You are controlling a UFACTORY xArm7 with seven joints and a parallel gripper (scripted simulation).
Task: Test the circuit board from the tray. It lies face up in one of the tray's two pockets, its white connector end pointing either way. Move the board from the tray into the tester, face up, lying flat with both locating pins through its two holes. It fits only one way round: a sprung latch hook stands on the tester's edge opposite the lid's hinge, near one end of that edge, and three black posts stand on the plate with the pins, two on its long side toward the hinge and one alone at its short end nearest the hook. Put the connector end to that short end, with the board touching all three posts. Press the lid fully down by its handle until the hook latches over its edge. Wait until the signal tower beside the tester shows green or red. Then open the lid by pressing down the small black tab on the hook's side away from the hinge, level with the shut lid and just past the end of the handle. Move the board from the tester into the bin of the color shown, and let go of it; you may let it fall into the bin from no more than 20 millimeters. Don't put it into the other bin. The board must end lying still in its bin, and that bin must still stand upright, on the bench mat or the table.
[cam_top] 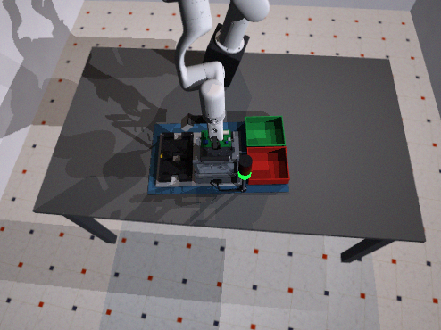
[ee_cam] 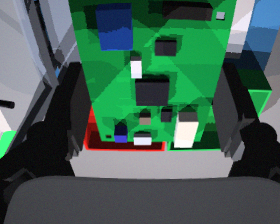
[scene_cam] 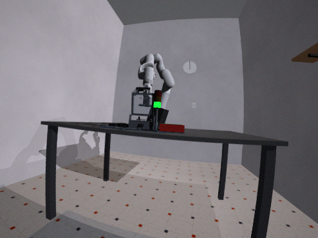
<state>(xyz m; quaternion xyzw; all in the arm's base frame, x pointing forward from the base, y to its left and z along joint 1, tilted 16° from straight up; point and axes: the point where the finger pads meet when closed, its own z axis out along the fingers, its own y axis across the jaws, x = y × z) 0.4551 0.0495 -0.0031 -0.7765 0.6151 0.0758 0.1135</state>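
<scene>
My gripper is now 170 mm to the right of the green bin, 170 mm above it and 150 mm past it. From my hand the other things lie so: green circuit board (10 mm below); then tester lid (110 mm ahead, 30 mm to the left); then red bin (200 mm to the left, 170 mm below).
</scene>
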